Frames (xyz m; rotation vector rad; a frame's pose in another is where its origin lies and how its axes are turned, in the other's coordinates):
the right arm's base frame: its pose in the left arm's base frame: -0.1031 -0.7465 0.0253 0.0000 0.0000 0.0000
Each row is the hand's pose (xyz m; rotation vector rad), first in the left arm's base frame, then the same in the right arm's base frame.
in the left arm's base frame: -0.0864 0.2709 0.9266 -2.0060 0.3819 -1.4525
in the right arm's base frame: 0.0167 1.0174 0.9013 -2.0060 0.3819 -1.4525
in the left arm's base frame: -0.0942 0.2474 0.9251 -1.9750 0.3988 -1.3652
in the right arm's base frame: 0.0089 0.9939 0.8998 -1.9750 0.3988 -1.3652
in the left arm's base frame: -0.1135 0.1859 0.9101 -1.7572 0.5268 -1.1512
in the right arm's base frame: -0.0104 0.9324 0.8848 -1.7572 0.5268 -1.1512
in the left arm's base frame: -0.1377 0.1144 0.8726 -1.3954 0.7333 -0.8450
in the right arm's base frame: -0.0346 0.8609 0.8473 -1.3954 0.7333 -0.8450
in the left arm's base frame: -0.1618 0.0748 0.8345 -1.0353 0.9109 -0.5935
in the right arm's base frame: -0.0587 0.8213 0.8092 -1.0353 0.9109 -0.5935
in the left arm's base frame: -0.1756 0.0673 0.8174 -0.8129 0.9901 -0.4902
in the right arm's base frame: -0.0725 0.8138 0.7921 -0.8129 0.9901 -0.4902
